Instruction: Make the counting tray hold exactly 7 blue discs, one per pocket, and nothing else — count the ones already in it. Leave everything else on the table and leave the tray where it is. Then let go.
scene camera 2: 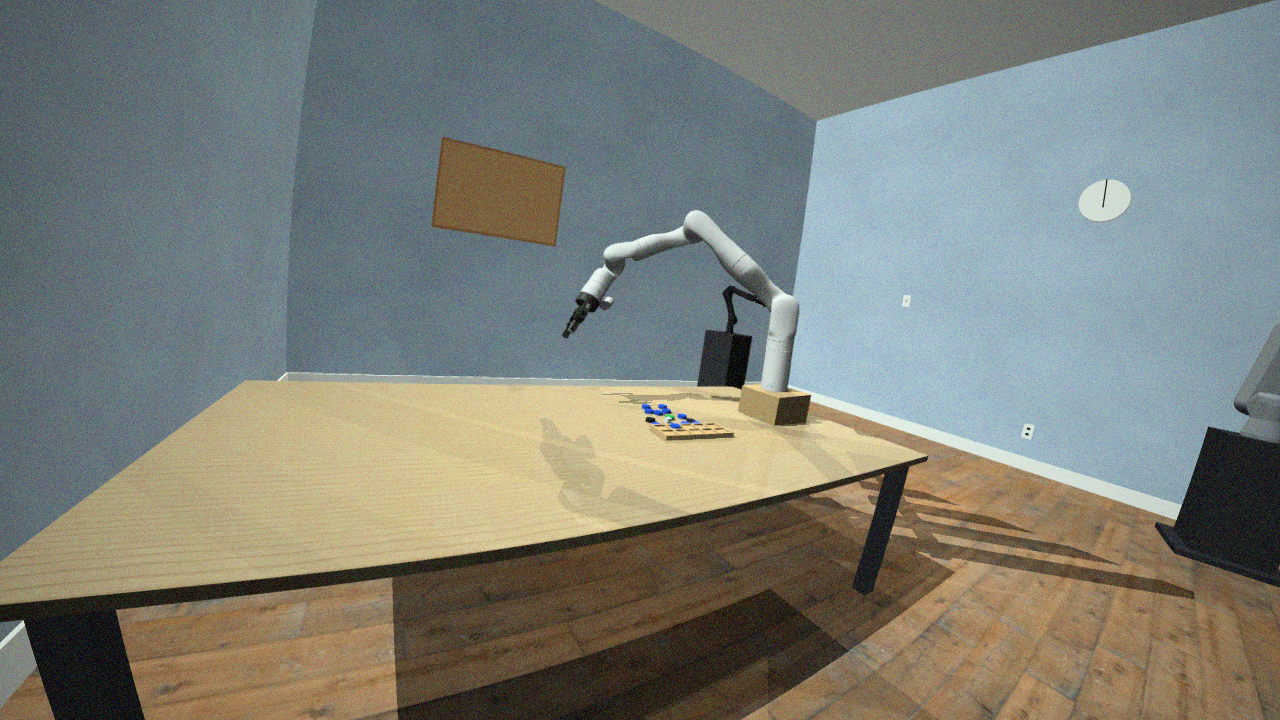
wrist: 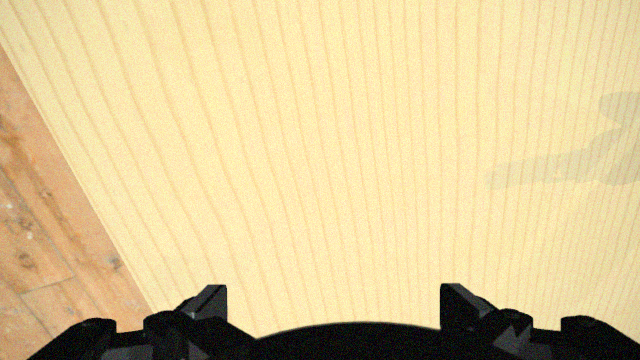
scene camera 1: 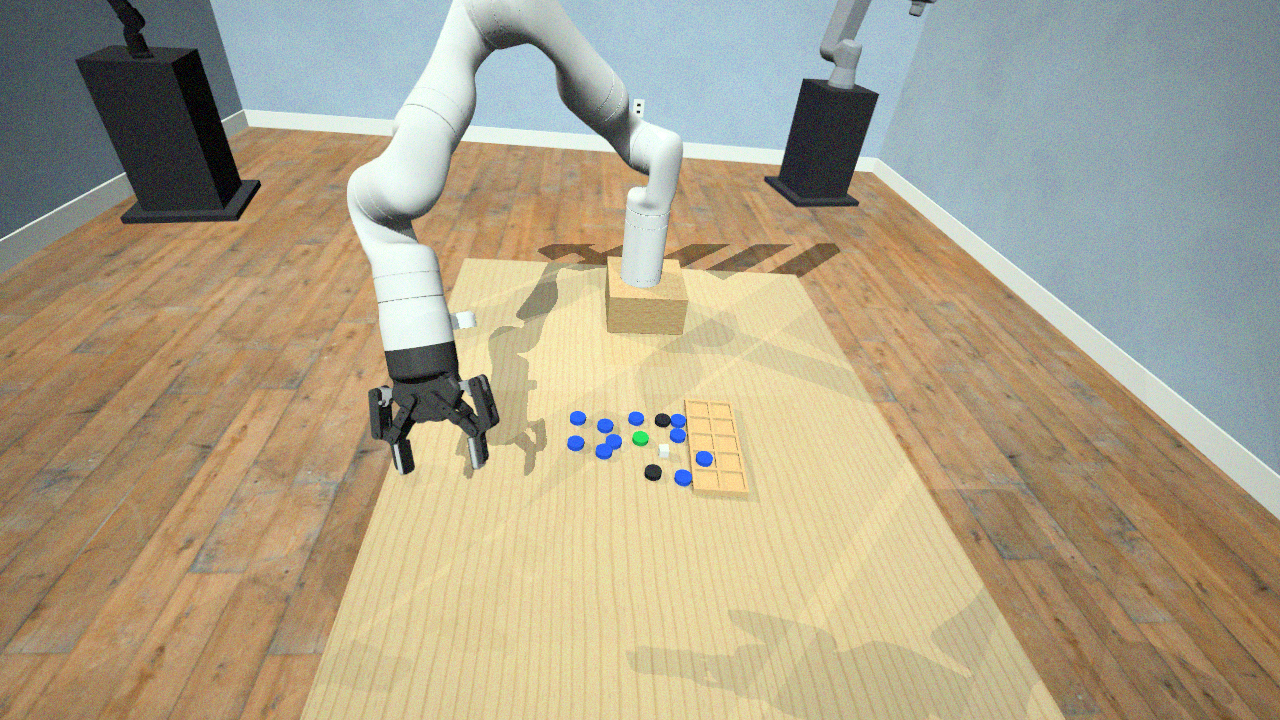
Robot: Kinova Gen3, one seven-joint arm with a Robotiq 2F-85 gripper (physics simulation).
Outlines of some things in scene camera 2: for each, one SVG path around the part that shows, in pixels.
A wooden counting tray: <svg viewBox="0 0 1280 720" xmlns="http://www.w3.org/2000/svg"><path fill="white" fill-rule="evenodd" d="M650 424L650 430L665 441L734 437L734 432L717 423L680 423L680 429L673 429L670 427L670 424Z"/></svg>
